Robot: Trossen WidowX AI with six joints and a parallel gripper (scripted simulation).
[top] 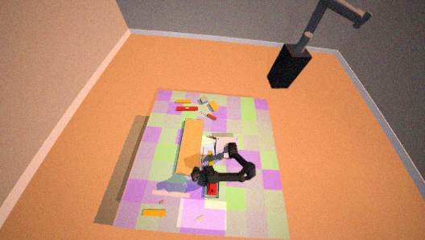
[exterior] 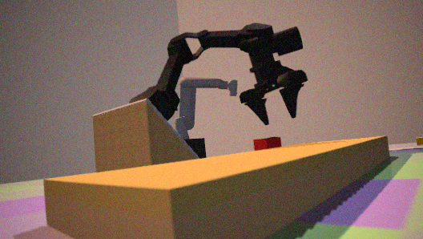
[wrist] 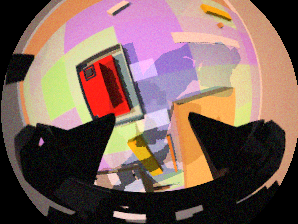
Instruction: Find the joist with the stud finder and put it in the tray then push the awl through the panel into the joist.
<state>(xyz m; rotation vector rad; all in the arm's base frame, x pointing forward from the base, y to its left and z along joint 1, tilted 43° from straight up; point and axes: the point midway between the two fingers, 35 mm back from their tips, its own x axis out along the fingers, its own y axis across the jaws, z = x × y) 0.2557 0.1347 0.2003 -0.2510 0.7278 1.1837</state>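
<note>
The awl lies 37 cm to the right of my gripper tip, 9 cm below it and 8 cm behind it. The rest, counted from my gripper tip: red stud finder 8 cm to the left, 6 cm behind, 5 cm below; then pale strip 27 cm ahead, 10 cm to the left, 10 cm below; then grey tray 8 cm below, 7 cm to the left, 7 cm behind.
</note>
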